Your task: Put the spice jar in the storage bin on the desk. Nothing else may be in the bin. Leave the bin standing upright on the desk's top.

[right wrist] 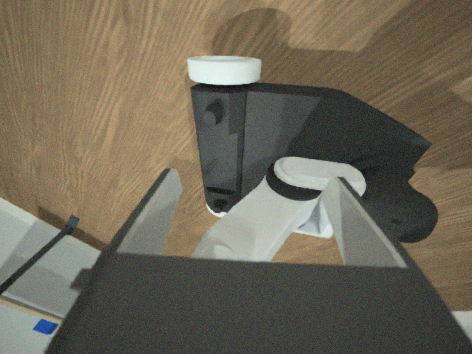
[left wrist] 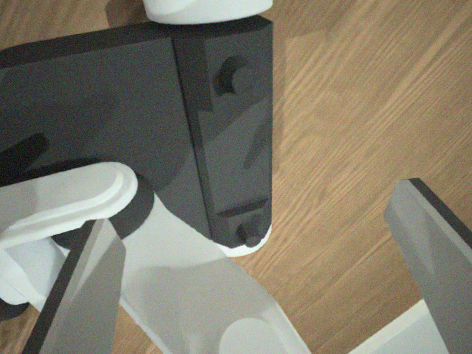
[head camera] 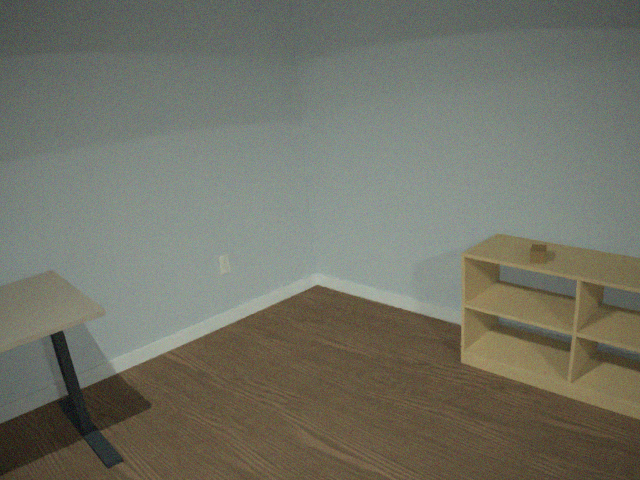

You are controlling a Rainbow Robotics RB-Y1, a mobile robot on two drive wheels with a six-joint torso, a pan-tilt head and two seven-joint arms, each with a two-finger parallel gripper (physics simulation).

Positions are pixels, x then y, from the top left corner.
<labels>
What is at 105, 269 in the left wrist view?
My left gripper.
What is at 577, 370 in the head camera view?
A low open shelf unit.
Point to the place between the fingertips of my right gripper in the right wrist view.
252, 182
</labels>
